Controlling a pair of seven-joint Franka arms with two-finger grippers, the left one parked.
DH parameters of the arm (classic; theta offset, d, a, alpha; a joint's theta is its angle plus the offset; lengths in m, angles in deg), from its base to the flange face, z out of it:
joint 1: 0 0.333 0 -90
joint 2: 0 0 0 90
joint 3: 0 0.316 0.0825 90
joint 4: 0 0 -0.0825 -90
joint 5: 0 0.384 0 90
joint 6: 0 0 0.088 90
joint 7: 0 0.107 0 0
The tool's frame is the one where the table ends.
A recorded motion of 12 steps. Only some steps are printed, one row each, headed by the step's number.
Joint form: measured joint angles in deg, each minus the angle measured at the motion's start. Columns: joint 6, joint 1, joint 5, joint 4, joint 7, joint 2, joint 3.
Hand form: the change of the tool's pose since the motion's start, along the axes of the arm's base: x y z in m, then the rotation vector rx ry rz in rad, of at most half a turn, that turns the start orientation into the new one. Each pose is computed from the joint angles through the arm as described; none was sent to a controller.
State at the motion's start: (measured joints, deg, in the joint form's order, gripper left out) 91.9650 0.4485 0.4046 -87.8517 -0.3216 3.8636 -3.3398
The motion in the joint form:
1: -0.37 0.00 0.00 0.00 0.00 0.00 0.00
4: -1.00 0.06 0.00 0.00 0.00 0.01 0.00
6: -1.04 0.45 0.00 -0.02 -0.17 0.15 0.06
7: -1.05 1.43 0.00 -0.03 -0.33 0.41 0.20
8: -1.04 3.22 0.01 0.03 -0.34 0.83 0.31
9: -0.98 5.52 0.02 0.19 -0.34 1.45 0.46
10: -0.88 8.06 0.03 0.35 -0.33 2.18 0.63
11: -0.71 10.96 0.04 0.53 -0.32 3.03 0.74
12: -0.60 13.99 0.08 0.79 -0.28 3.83 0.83
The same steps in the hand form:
1: -0.0007 0.0000 -0.0006 0.0003 0.0064 0.0000
4: -0.0018 0.0007 -0.0016 0.0009 0.0176 0.0011
6: -0.0010 0.0052 -0.0033 0.0009 0.0211 0.0119
7: 0.0005 0.0165 -0.0060 0.0008 0.0260 0.0343
8: 0.0025 0.0358 -0.0097 0.0005 0.0321 0.0676
9: 0.0047 0.0608 -0.0146 -0.0004 0.0391 0.1103
10: 0.0061 0.0888 -0.0206 -0.0016 0.0473 0.1574
11: 0.0062 0.1201 -0.0276 -0.0036 0.0560 0.2097
12: 0.0040 0.1528 -0.0336 -0.0054 0.0635 0.2634

